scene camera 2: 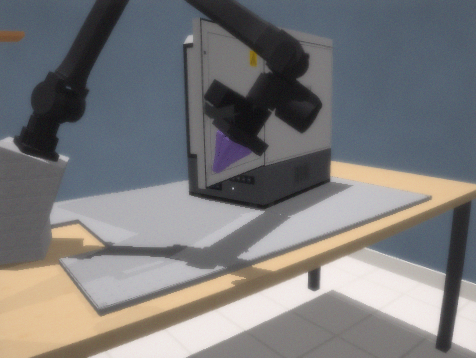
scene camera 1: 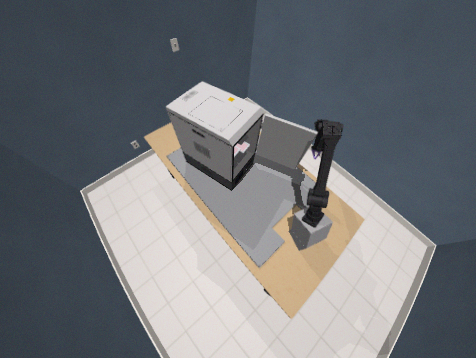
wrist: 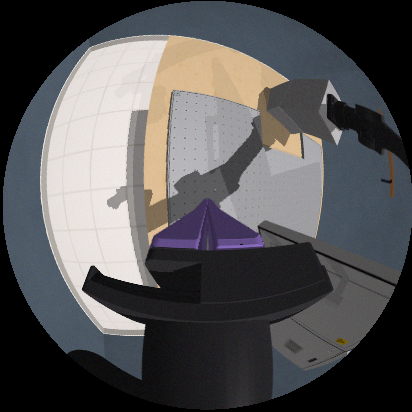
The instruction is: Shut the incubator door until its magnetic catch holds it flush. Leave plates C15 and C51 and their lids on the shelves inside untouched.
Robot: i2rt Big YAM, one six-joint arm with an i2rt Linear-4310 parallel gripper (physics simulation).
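Pixels of known places: gripper, fingertip midpoint: point(scene camera 2: 215, 172) point(scene camera 1: 314, 159) point(wrist: 207, 204); arm's base, link origin: point(scene camera 2: 34, 151) point(scene camera 1: 313, 217) point(wrist: 335, 112).
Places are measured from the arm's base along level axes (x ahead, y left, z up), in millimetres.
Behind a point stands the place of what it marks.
The incubator point(scene camera 1: 212, 115) @[x 758, y 72, z 318 mm] point(scene camera 2: 315, 145) @[x 927, y -127, z -73 mm] point(wrist: 310, 345) @[x 700, y -165, z 152 mm] stands at the table's far end. Its grey door point(scene camera 1: 282, 142) @[x 435, y -224, z 127 mm] point(scene camera 2: 220, 65) @[x 361, y -270, z 185 mm] point(wrist: 320, 285) stands wide open, swung out from the front opening. My gripper point(scene camera 1: 316, 156) @[x 217, y -417, z -28 mm] point(scene camera 2: 215, 171) @[x 217, y -417, z -28 mm] point(wrist: 207, 204) @[x 217, y -417, z -28 mm] is shut and empty, its purple fingertips together and pointing down. It hangs on the outer-face side of the door, near the free edge; contact cannot be told. Pinkish-white plates point(scene camera 1: 242, 147) @[x 635, y -64, z 37 mm] show inside the opening; their labels cannot be read, and the door hides the interior in scene camera 2.
A grey perforated mat point(scene camera 1: 235, 215) @[x 386, y 254, z -232 mm] point(scene camera 2: 380, 195) @[x 992, y -362, z -232 mm] point(wrist: 190, 125) @[x 74, y -357, z -232 mm] lies on the wooden table point(scene camera 1: 300, 295) @[x -259, y 343, z -245 mm] point(scene camera 2: 450, 187) @[x 1338, y -485, z -245 mm] point(wrist: 210, 55) @[x -240, y -271, z -245 mm]. The arm's grey pedestal point(scene camera 1: 305, 235) @[x -31, y 102, z -40 mm] point(scene camera 2: 25, 200) @[x -50, y -65, z -99 mm] point(wrist: 300, 100) @[x -24, y -77, z -91 mm] stands at the near end. Blue walls surround the table.
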